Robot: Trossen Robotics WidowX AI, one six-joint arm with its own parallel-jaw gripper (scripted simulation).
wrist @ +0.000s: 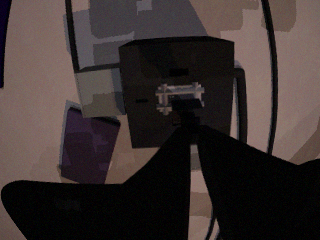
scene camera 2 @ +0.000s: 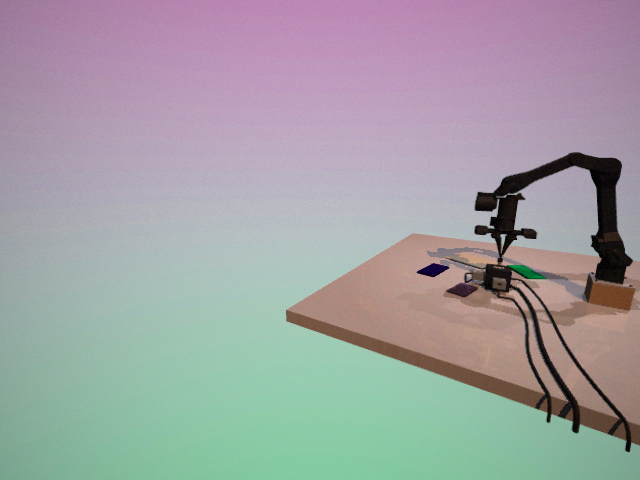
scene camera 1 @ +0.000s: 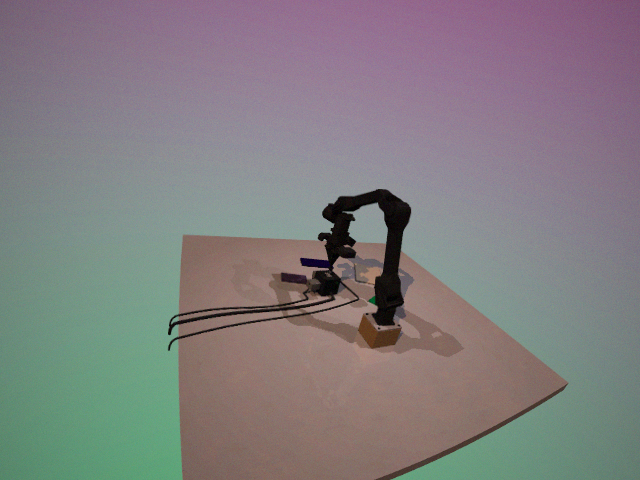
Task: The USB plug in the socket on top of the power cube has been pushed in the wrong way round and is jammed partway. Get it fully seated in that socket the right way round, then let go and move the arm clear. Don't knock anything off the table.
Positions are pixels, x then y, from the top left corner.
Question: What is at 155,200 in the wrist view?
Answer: The gripper.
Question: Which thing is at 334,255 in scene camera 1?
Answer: The gripper.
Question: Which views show the gripper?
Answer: The wrist view, scene camera 2 and scene camera 1: all of them.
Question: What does the gripper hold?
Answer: An usb plug.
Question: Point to a black power cube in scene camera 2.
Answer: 506,273
